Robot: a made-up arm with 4 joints.
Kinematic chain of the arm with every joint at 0, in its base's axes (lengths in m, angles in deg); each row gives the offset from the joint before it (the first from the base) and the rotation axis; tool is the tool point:
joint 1: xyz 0 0 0.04 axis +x
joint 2: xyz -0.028 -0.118 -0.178 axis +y
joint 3: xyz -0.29 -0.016 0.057 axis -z
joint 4: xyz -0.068 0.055 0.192 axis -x
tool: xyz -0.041 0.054 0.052
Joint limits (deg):
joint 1: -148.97..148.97
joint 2: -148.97..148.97
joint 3: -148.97..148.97
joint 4: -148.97..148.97
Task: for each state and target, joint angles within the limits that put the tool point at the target. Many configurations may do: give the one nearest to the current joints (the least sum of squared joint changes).
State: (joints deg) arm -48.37 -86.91 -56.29 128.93
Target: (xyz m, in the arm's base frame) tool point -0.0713 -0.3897 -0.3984
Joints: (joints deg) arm -16.74 -112.70 -98.05 148.97
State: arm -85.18 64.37 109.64 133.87
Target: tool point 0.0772 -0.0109 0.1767
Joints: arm -71.09 67.94 144.52 117.43
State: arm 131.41 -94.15 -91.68 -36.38
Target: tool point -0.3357 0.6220 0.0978
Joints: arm 115.85 -91.37 -76.08 -21.83
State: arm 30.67 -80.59 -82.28 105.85
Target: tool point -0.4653 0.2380 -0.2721
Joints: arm 65.68 -44.76 -63.30 96.97
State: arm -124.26 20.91 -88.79 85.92
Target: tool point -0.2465 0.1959 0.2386
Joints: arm -114.36 21.53 -115.71 123.91
